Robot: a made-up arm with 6 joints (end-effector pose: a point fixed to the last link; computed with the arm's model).
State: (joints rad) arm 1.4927 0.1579 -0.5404 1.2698 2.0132 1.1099
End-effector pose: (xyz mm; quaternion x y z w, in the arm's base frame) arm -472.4 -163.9 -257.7 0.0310 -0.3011 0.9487 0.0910
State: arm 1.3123 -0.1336 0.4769 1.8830 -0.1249 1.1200
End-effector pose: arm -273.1 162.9 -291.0 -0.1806 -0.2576 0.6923 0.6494
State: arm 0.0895 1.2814 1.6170 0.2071 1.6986 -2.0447
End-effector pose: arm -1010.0 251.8 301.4 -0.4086 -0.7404 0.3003 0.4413
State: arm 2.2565 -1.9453 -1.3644 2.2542 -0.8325 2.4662
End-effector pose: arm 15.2 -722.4 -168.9 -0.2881 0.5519 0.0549 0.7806
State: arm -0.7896 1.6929 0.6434 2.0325 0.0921 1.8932
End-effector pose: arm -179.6 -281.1 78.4 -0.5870 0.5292 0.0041 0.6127
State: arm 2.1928 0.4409 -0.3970 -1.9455 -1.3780 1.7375
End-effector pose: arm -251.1 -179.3 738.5 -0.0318 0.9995 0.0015 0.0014
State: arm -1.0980 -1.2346 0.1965 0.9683 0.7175 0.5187
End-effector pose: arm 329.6 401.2 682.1 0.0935 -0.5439 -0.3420 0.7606
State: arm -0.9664 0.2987 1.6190 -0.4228 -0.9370 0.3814
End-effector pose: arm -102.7 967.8 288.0 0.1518 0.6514 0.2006 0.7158
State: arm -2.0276 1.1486 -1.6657 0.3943 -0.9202 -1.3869
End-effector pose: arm -480.7 -164.3 382.5 -0.1942 -0.6415 0.6441 0.3685
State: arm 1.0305 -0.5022 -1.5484 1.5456 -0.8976 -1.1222
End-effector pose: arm -211.7 -222.2 -577.4 -0.7220 0.6712 0.1005 0.1345
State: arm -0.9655 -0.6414 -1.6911 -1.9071 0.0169 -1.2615
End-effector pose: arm -833.2 132.3 482.6 0.3509 -0.1836 -0.9110 0.1148
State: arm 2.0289 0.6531 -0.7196 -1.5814 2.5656 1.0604
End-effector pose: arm -298.1 -659.9 558.6 -0.8144 0.5749 0.0004 0.0790
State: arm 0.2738 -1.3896 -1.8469 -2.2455 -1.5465 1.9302
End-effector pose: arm -173.5 -615.0 76.6 -0.6633 0.1960 -0.1201 0.7122
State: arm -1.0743 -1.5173 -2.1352 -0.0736 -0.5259 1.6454
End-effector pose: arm -25.3 -34.3 -503.3 -0.4253 0.2066 0.5983 0.6469
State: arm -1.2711 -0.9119 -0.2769 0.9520 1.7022 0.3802
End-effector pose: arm 543.2 401.5 480.6 -0.3432 -0.5756 -0.3664 0.6455
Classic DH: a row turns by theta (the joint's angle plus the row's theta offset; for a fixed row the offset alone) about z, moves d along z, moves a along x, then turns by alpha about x. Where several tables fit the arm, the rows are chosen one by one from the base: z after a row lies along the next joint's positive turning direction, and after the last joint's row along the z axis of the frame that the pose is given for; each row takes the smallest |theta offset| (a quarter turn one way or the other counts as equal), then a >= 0, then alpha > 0; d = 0 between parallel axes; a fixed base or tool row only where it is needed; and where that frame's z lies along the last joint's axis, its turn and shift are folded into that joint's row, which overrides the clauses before.
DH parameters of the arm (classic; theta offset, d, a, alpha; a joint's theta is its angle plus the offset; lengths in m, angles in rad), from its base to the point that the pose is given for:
joint 1: 1.5708 0.1423 0.1046 -1.5708
joint 2: 0 0.2289 -0.0563 1.5708
joint 3: 0 0.0855 0.037 -1.5708
joint 4: -1.5708 -0.0572 0.0372 1.5708
joint 5: 0 -0.5918 0.0881 1.5708
joint 6: -1.5708 0.2971 0.0335 -1.5708
tool (fixed): -1.5708 0.0987 0 0

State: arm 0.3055 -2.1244 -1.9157 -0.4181 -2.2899 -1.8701
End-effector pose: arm 464.2 208.6 -114.4 0.8084 0.1436 0.5322 0.2067
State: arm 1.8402 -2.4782 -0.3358 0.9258 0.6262 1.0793
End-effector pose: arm 136.4 211.4 527.5 0.6880 0.6572 0.1389 0.2746
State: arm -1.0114 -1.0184 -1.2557 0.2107 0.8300 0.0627
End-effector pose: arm 136.7 -498.3 363.0 0.1039 -0.0665 -0.8908 0.4373
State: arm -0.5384 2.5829 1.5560 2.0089 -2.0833 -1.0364
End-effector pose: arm 201.2 -205.2 533.6 0.5714 0.0576 0.0409 0.8176
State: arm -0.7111 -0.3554 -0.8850 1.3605 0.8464 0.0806
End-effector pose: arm 488.8 165.8 -198.4 -0.4586 0.1352 -0.3752 0.7941
